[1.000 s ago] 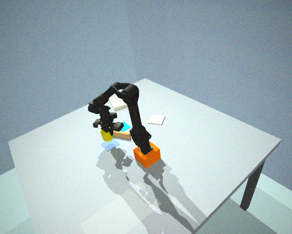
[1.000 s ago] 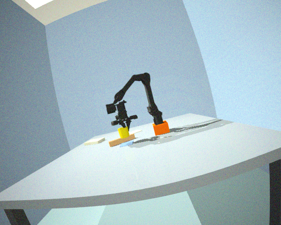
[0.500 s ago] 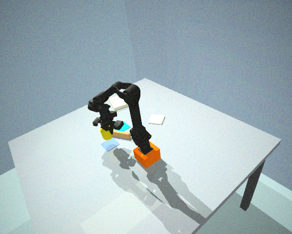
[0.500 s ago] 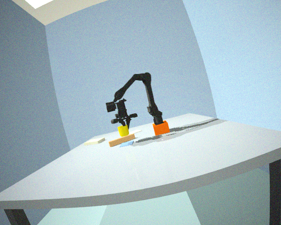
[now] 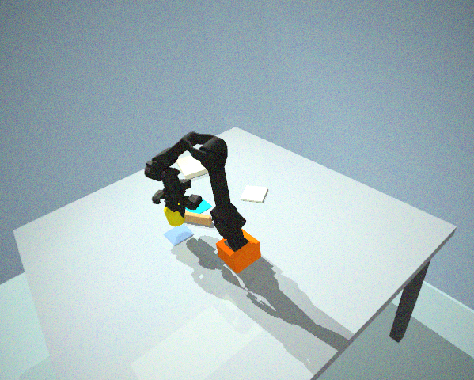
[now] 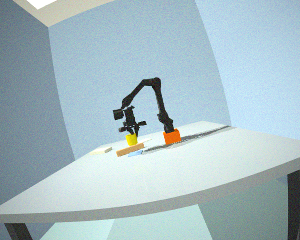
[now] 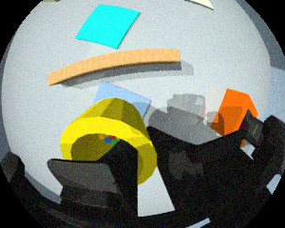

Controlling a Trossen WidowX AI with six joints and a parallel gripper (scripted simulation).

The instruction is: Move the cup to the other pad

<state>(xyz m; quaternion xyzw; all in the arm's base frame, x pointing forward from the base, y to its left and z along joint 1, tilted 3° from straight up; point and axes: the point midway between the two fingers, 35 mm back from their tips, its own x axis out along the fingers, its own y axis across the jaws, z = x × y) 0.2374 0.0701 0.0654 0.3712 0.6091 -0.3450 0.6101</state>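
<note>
Now: gripper tip 130 mm to the left of the cyan pad, 110 mm short of it and 100 mm above it. Round my gripper tip: yellow cup: 20 mm ahead, 10 mm to the left; then tan wooden bar: 80 mm below, 70 mm ahead, 50 mm to the right; then light blue pad: 100 mm below, 30 mm to the left, 20 mm ahead.
</note>
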